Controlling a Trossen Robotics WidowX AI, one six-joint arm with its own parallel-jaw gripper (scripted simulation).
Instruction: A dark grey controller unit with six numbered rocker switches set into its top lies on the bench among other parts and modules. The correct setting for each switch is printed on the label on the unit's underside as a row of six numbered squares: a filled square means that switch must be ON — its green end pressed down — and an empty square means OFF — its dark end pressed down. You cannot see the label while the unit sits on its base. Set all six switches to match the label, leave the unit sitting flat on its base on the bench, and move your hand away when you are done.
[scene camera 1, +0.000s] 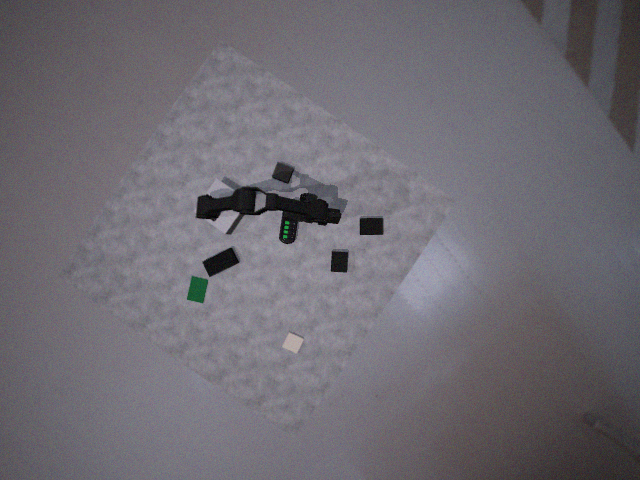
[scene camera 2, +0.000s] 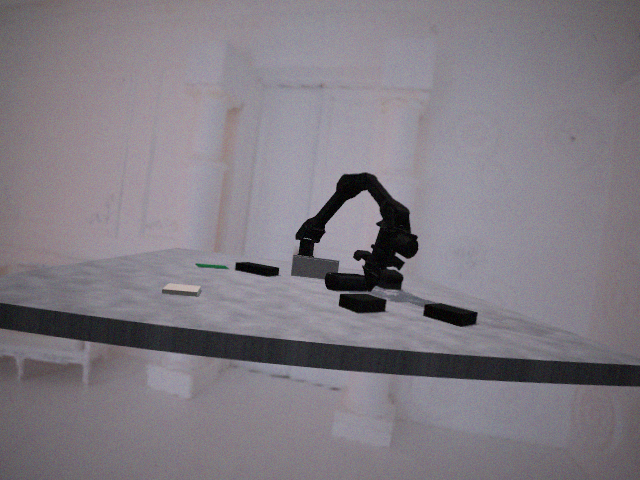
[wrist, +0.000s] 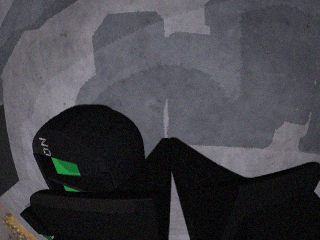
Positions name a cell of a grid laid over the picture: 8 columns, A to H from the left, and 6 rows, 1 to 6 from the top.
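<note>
I am holding nothing, and my gripper (scene camera 2: E4) is shut. I can also see the gripper (wrist: E4).
</note>
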